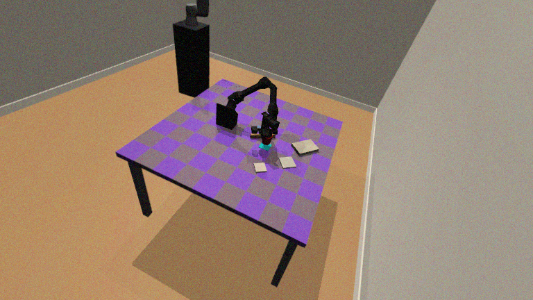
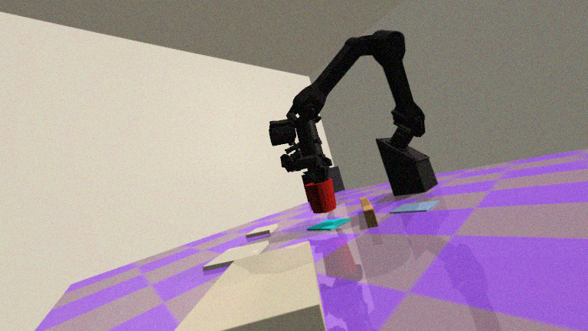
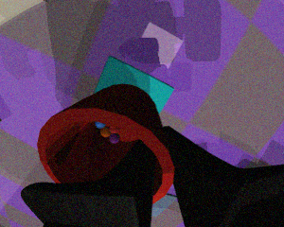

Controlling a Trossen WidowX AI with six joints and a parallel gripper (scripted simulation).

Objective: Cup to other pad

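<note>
Right now my gripper tip is 8 cm above the teal pad, 3 cm short of it and 1 cm to the right of it. Round my gripper tip: red cup (3 cm ahead, 1 cm to the left); small wooden block (10 cm to the left, 6 cm below, 2 cm behind).
</note>
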